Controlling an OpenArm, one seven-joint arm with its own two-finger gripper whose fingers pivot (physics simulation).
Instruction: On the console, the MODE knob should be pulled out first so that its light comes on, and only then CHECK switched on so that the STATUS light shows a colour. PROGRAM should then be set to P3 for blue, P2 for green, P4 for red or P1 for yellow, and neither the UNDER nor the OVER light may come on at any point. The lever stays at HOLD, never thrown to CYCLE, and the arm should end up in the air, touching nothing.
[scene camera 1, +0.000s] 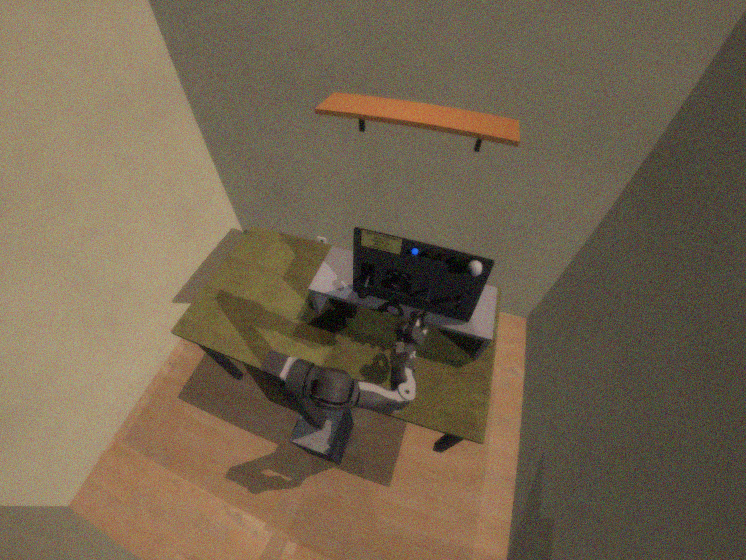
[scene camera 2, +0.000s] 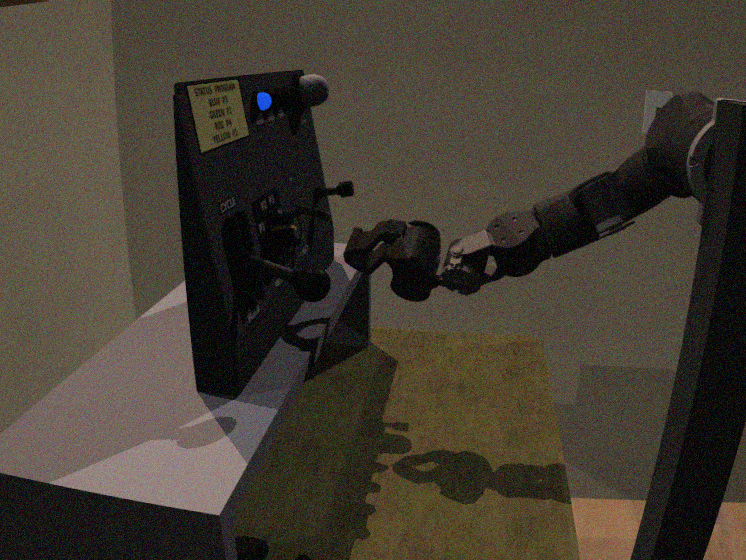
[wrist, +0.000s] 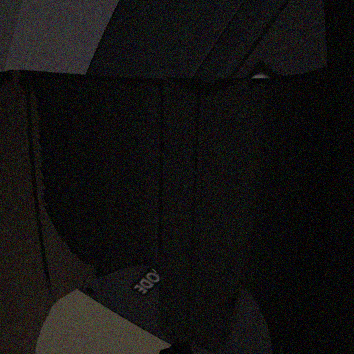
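The black console (scene camera 1: 421, 268) (scene camera 2: 283, 162) stands upright, and its STATUS light (scene camera 1: 414, 251) (scene camera 2: 263, 100) glows blue. No lit UNDER or OVER light shows. The MODE knob (scene camera 2: 344, 188) stands out on its stem; its own light cannot be made out. The PROGRAM dial (scene camera 1: 397, 279) (scene camera 2: 282, 231) is too dark to read its setting. The ball-ended lever (scene camera 2: 312, 284) is low in its slot, away from the CYCLE label. My gripper (scene camera 2: 354, 251) is shut and empty, a little in front of the console and below the MODE knob. CHECK's position is unclear; dark fingers fill much of the wrist view.
The yellow card (scene camera 1: 380, 241) (scene camera 2: 218, 115) pairs blue with P3. A pale ball (scene camera 1: 475, 267) (scene camera 2: 313, 90) stands out at the console's upper right. The console stands on a pale riser (scene camera 1: 328, 274) (scene camera 2: 120, 385) on the olive table (scene camera 1: 448, 391) (scene camera 2: 470, 361). An orange shelf (scene camera 1: 421, 114) hangs above.
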